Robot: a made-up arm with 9 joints. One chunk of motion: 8 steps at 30 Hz.
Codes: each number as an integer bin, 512 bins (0 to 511) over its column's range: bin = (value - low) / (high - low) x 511, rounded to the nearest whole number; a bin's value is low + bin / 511 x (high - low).
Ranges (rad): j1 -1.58..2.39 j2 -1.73..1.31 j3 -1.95..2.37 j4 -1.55..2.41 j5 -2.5..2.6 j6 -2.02..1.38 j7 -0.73..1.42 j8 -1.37..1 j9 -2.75..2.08
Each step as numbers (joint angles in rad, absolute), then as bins.
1 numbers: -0.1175 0.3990 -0.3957 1.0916 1.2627 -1.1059 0.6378 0.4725 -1.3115
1 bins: 188 358 184 341 377 137 325 397 152
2 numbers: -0.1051 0.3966 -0.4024 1.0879 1.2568 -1.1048 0.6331 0.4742 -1.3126
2 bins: 190 357 183 340 376 138 324 398 152
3 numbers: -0.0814 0.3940 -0.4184 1.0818 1.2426 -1.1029 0.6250 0.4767 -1.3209
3 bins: 193 357 181 340 375 138 322 398 151
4 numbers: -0.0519 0.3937 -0.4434 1.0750 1.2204 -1.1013 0.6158 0.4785 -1.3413
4 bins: 197 357 178 339 373 138 320 399 149
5 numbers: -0.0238 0.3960 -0.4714 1.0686 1.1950 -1.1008 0.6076 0.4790 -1.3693
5 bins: 200 357 175 338 370 138 318 399 146
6 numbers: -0.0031 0.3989 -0.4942 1.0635 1.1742 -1.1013 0.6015 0.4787 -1.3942
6 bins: 203 358 172 337 368 138 316 399 143
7 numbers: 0.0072 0.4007 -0.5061 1.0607 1.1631 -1.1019 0.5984 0.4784 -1.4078
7 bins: 204 358 171 337 367 138 316 399 142
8 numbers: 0.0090 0.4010 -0.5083 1.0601 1.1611 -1.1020 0.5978 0.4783 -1.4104
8 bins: 205 358 171 337 367 138 316 399 142
